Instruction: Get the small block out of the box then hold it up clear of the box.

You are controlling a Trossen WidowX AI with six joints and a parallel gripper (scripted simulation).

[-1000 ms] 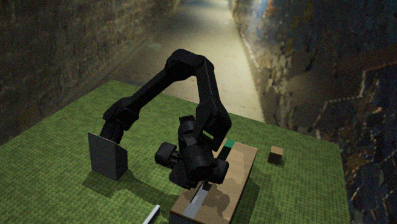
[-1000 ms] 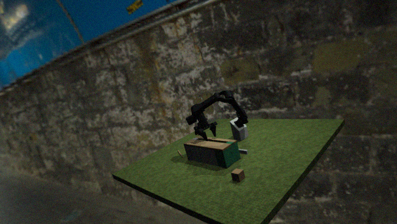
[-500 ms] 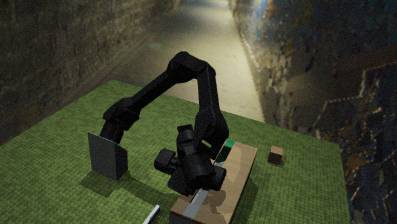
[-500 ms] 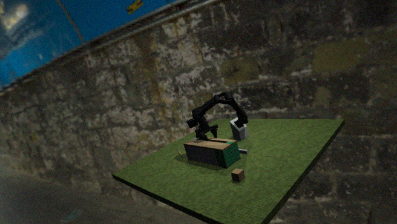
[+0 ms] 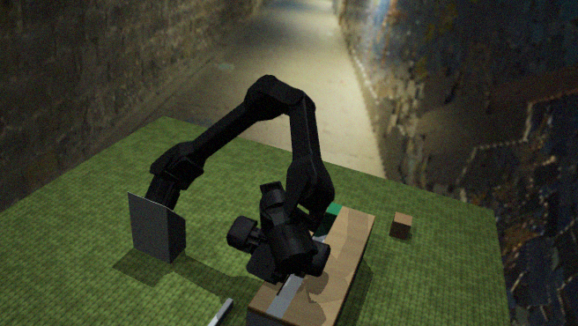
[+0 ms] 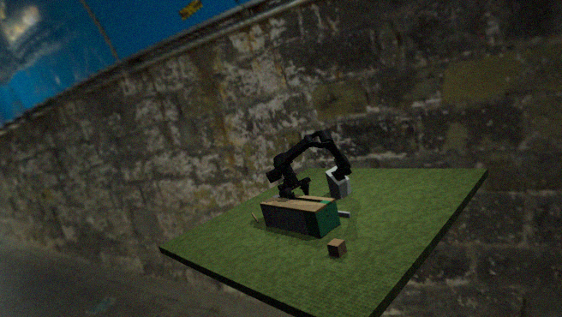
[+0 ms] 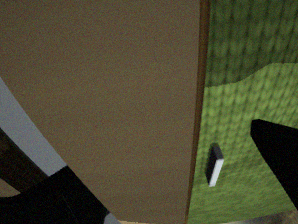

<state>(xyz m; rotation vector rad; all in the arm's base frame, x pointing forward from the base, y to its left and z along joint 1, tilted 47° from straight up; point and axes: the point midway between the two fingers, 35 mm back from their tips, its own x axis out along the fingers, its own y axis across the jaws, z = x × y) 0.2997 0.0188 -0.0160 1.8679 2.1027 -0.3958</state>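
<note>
My gripper tip is now 5 cm short of the tan block and 3 cm to the right of it. Also, from my gripper tip: wood-topped box 4 cm ahead, 4 cm to the left, 3 cm below.
</note>
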